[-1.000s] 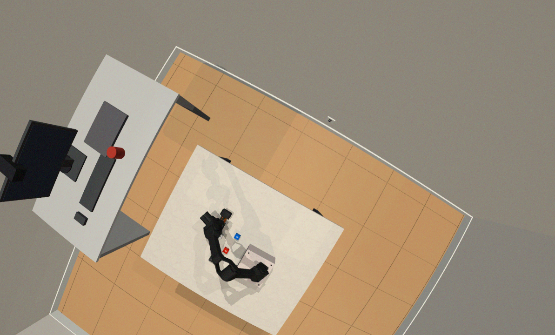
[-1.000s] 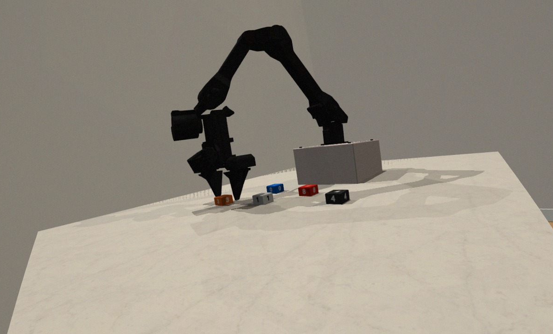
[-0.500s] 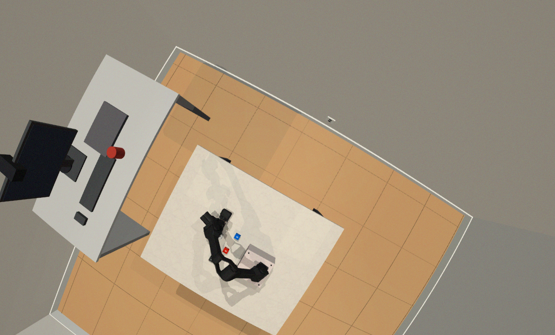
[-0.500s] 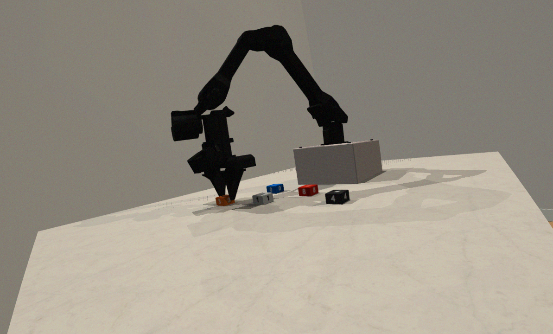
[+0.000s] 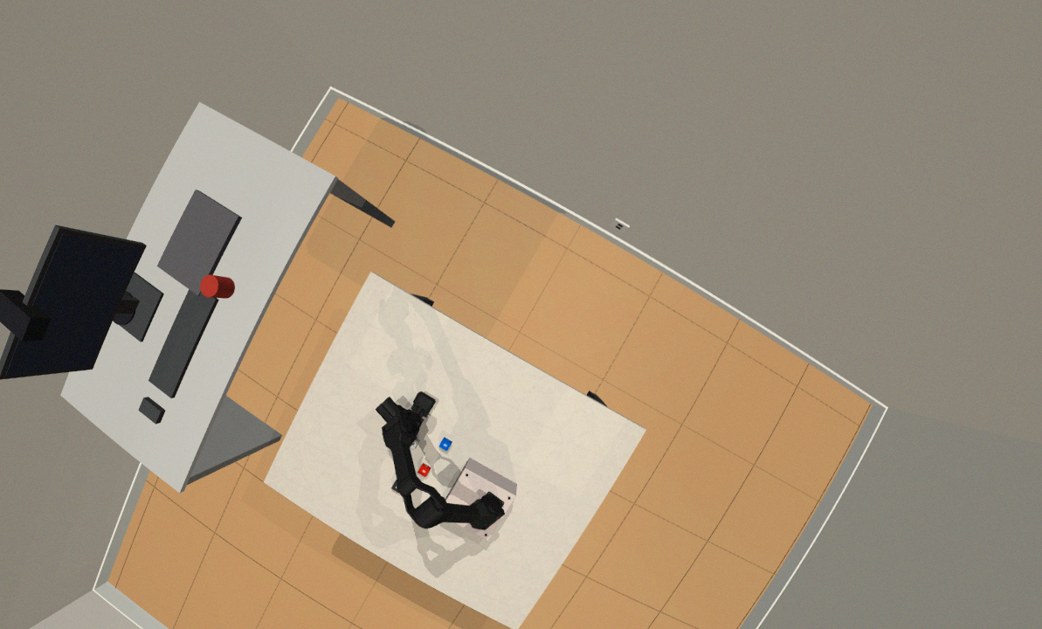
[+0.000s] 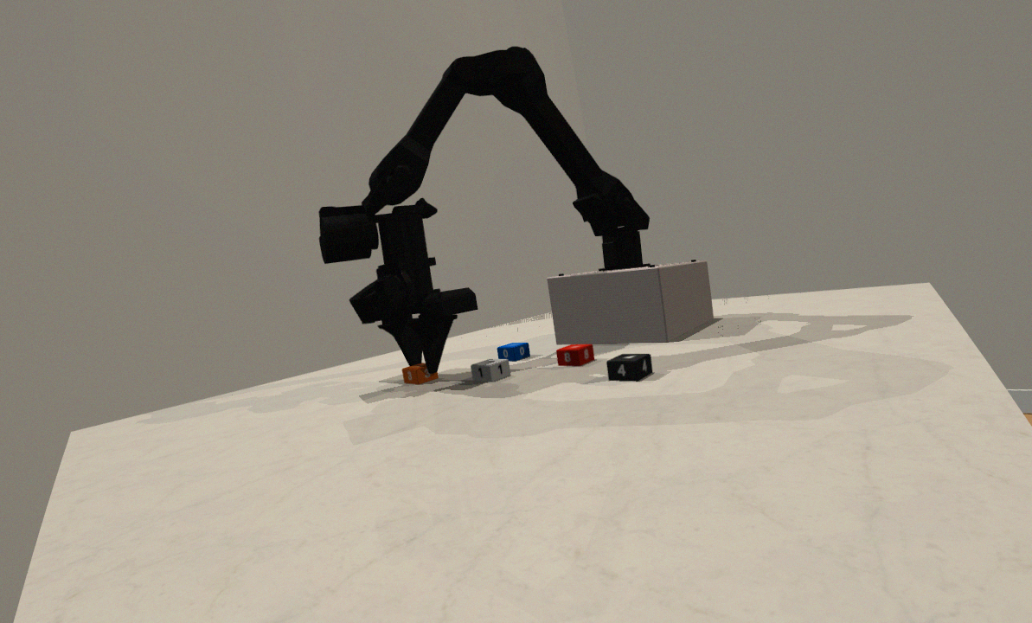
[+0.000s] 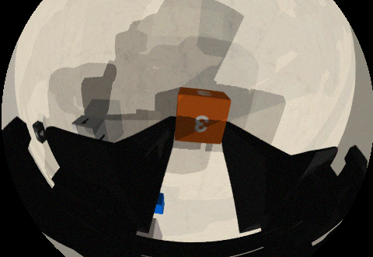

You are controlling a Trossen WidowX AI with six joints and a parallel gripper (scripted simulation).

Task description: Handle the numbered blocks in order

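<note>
Right now my gripper tip is 10 mm short of the orange block. The rest, counted from my gripper tip: blue block: 130 mm behind, 20 mm to the left; white block: 40 mm behind, 100 mm to the left; red block: 130 mm behind, 150 mm to the left.
</note>
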